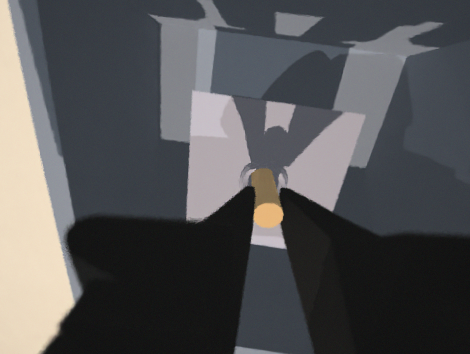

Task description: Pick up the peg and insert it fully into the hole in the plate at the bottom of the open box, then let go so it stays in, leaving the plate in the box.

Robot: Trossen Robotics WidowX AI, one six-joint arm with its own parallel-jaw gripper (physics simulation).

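Places are measured from the arm's base along level axes (x ahead, y left, z up), in millimetres.
Pixels of known places: gripper, fingertip midpoint: (266, 195).
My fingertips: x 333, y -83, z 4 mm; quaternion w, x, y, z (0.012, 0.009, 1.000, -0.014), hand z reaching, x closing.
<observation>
Ahead of a thing's pixels: the offset from my fingertips to its middle. "spot": to the spot under its first point. Level surfaces: height alone.
My gripper (266, 195) is shut on the peg, a tan-orange round rod @(0 mm left, 1 mm ahead, 26 mm down) (267, 197) whose near end face shows between the two black fingertips. The peg's far end overlaps the hole, marked by a grey ring @(1 mm right, 1 mm ahead, 39 mm down) (243, 176) in the pale pinkish plate @(spot: 4 mm right, 31 mm ahead, 16 mm down) (212, 175). Whether the far end is inside the hole or above it cannot be told, as the peg itself covers that spot. The plate lies at the bottom of the dark blue-grey box @(1 mm right, 1 mm ahead, 25 mm down) (115, 165), and the fingers cover its lower corners.
The box's lighter wall edge @(spot: 27 mm right, 92 mm ahead, 24 mm up) (42, 150) runs down the left, with a cream surface @(73 mm down) (20, 210) beyond it. Light grey patches (177, 85) (372, 85) flank the area behind the plate. Gripper shadows fall across the plate.
</observation>
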